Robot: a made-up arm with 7 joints. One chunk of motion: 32 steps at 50 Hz.
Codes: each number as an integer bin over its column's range. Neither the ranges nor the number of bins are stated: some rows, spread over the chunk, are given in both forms.
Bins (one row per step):
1: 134 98 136 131 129 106
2: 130 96 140 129 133 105
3: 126 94 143 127 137 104
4: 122 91 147 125 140 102
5: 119 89 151 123 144 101
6: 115 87 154 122 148 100
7: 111 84 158 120 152 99
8: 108 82 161 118 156 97
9: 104 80 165 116 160 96
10: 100 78 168 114 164 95
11: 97 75 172 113 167 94
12: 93 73 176 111 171 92
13: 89 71 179 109 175 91
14: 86 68 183 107 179 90
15: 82 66 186 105 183 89
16: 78 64 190 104 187 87
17: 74 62 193 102 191 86
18: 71 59 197 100 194 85
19: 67 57 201 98 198 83
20: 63 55 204 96 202 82
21: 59 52 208 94 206 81
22: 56 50 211 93 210 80
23: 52 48 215 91 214 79
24: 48 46 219 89 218 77
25: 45 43 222 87 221 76
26: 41 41 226 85 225 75
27: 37 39 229 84 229 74
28: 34 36 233 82 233 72
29: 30 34 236 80 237 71
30: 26 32 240 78 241 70
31: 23 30 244 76 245 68
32: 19 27 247 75 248 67
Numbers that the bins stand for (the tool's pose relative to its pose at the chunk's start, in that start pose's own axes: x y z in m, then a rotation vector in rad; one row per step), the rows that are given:
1: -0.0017 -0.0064 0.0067 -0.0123 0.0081 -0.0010
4: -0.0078 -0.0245 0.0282 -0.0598 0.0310 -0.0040
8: -0.0149 -0.0478 0.0557 -0.1153 0.0642 -0.0077
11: -0.0205 -0.0659 0.0773 -0.1549 0.0871 -0.0100
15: -0.0282 -0.0892 0.1047 -0.2182 0.1204 -0.0137
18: -0.0338 -0.1073 0.1263 -0.2578 0.1432 -0.0167
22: -0.0415 -0.1306 0.1537 -0.3133 0.1765 -0.0204
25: -0.0471 -0.1487 0.1753 -0.3608 0.1993 -0.0234
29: -0.0547 -0.1720 0.2027 -0.4163 0.2326 -0.0271
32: -0.0603 -0.1901 0.2243 -0.4559 0.2555 -0.0301
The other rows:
2: -0.0037 -0.0115 0.0145 -0.0281 0.0164 -0.0018
3: -0.0058 -0.0167 0.0204 -0.0440 0.0247 -0.0025
5: -0.0093 -0.0296 0.0361 -0.0756 0.0393 -0.0047
6: -0.0114 -0.0348 0.0420 -0.0836 0.0476 -0.0055
7: -0.0134 -0.0426 0.0498 -0.0994 0.0559 -0.0062
9: -0.0170 -0.0529 0.0635 -0.1311 0.0725 -0.0085
10: -0.0190 -0.0581 0.0694 -0.1469 0.0809 -0.0092
12: -0.0226 -0.0711 0.0851 -0.1707 0.0954 -0.0115
13: -0.0246 -0.0762 0.0910 -0.1865 0.1037 -0.0122
14: -0.0262 -0.0840 0.0988 -0.2024 0.1120 -0.0129
16: -0.0302 -0.0944 0.1125 -0.2262 0.1287 -0.0152
17: -0.0323 -0.0995 0.1184 -0.2420 0.1370 -0.0159
19: -0.0358 -0.1125 0.1341 -0.2737 0.1515 -0.0182
20: -0.0379 -0.1176 0.1400 -0.2895 0.1598 -0.0189
21: -0.0399 -0.1254 0.1478 -0.3054 0.1682 -0.0196
23: -0.0435 -0.1358 0.1616 -0.3291 0.1848 -0.0211
24: -0.0455 -0.1409 0.1694 -0.3450 0.1931 -0.0226
26: -0.0491 -0.1539 0.1831 -0.3767 0.2076 -0.0241
27: -0.0511 -0.1591 0.1890 -0.3846 0.2160 -0.0249
28: -0.0527 -0.1668 0.1969 -0.4004 0.2243 -0.0264
30: -0.0567 -0.1772 0.2106 -0.4321 0.2409 -0.0278
31: -0.0583 -0.1824 0.2184 -0.4480 0.2492 -0.0293

